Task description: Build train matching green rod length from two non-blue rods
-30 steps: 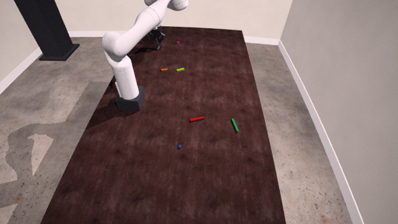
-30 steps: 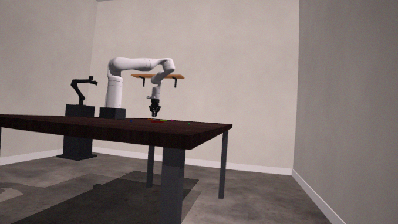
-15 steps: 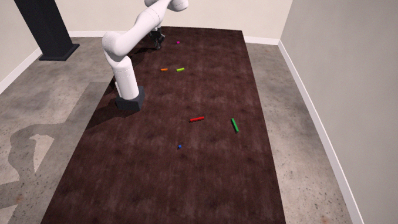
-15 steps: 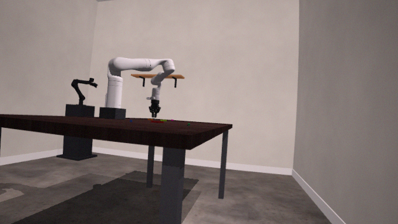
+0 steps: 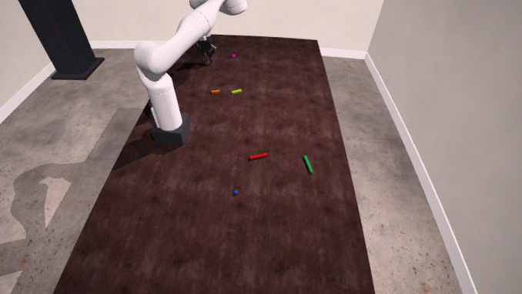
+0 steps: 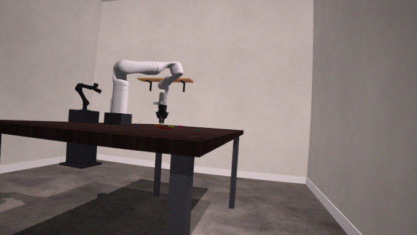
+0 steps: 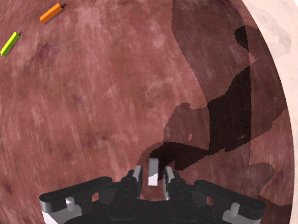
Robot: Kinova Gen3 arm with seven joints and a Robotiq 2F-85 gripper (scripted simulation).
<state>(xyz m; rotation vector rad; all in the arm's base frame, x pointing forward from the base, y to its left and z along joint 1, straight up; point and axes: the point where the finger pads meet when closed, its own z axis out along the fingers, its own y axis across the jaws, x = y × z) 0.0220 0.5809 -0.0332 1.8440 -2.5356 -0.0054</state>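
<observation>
My hand is 30 mm above the grey rod. Round my hand: lime rod: 200 mm ahead, 260 mm to the right, 30 mm below; magenta rod: 140 mm ahead, 100 mm to the left, 30 mm below; orange rod: 100 mm ahead, 270 mm to the right, 30 mm below.
</observation>
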